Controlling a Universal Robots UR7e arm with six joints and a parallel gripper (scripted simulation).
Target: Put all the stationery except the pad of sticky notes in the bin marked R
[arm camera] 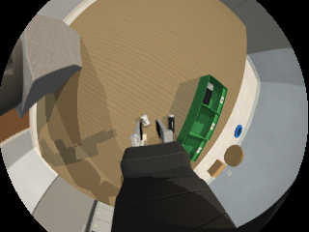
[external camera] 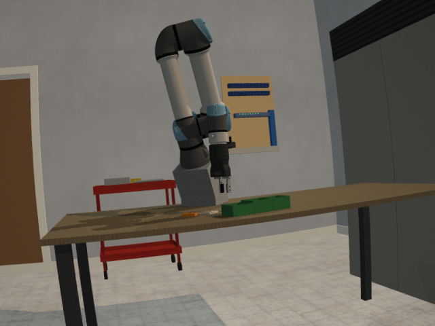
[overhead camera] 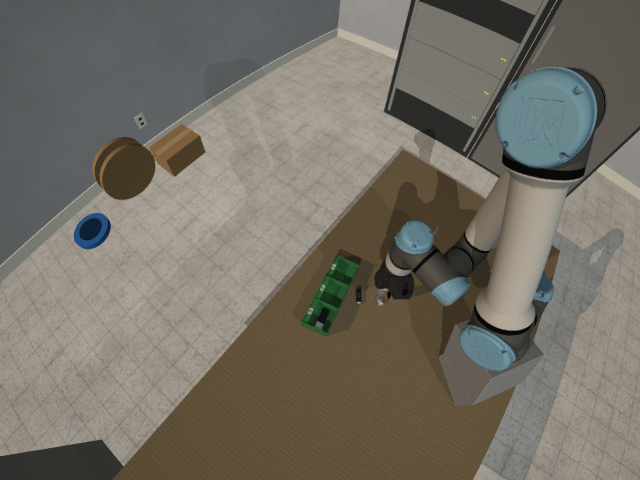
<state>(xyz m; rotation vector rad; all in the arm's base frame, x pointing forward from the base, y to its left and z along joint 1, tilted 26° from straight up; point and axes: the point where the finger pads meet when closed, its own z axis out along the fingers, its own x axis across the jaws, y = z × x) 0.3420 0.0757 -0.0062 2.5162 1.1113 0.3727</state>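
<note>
Now: the small grey piece 8 cm below my hand and 1 cm to the right of it. Round my hand: beige dotted tile (8 cm below, 7 cm to the right, 3 cm ahead); then row of three bins (12 cm ahead, 9 cm to the left, 7 cm below); then black stick (8 cm below, 6 cm ahead, 3 cm to the left).
</note>
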